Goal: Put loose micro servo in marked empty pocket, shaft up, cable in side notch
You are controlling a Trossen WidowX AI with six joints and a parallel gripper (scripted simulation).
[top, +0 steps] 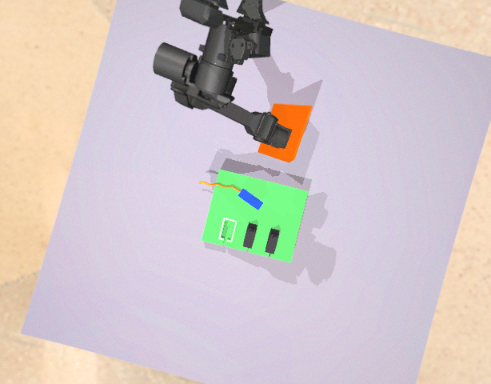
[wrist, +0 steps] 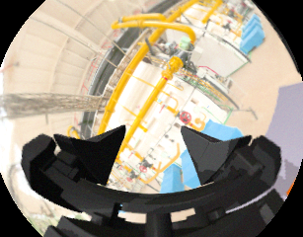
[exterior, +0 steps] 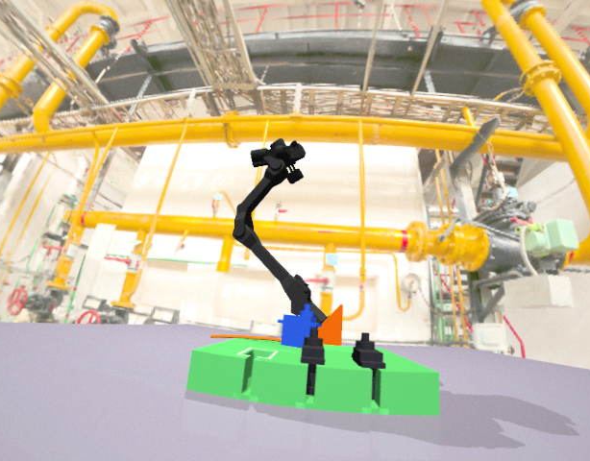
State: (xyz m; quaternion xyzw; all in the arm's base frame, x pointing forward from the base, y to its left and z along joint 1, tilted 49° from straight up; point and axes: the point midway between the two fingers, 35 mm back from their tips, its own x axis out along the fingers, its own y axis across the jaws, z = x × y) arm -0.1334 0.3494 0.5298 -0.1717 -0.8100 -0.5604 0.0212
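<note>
My gripper tip is 690 mm above the green deck, 360 mm short of it and 180 mm to the right of it.
</note>
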